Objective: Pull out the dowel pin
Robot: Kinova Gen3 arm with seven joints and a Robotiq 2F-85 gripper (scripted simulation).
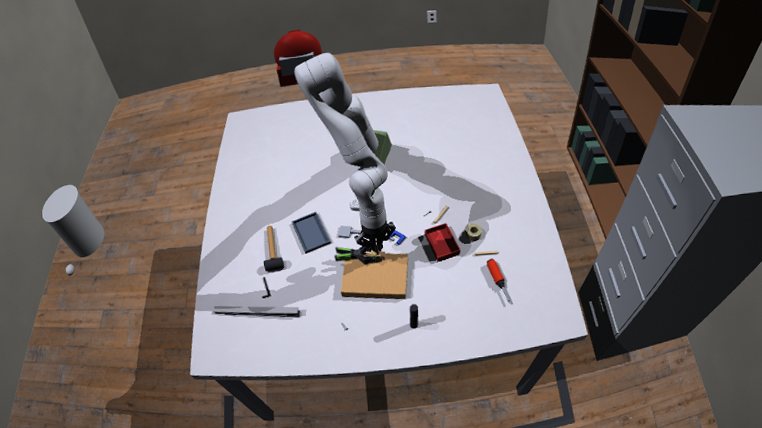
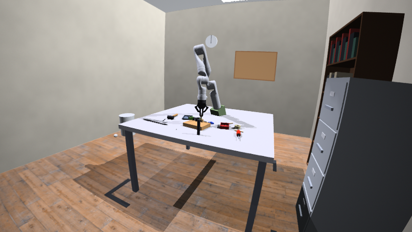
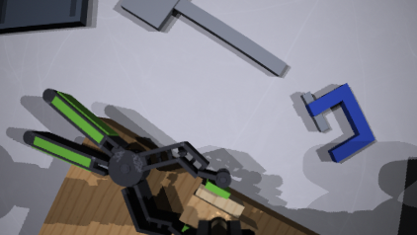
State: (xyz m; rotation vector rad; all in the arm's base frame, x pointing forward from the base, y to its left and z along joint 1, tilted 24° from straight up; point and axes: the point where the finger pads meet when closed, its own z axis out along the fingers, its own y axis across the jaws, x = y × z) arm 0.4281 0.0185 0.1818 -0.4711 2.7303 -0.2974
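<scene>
My hand is 2 cm above the round dowel pin. Also, from my hand: grey t-shaped tool (13 cm behind, 9 cm below, 7 cm to the right); wooden bench board (7 cm below, 5 cm ahead, 2 cm to the right); wooden block (5 cm below).
</scene>
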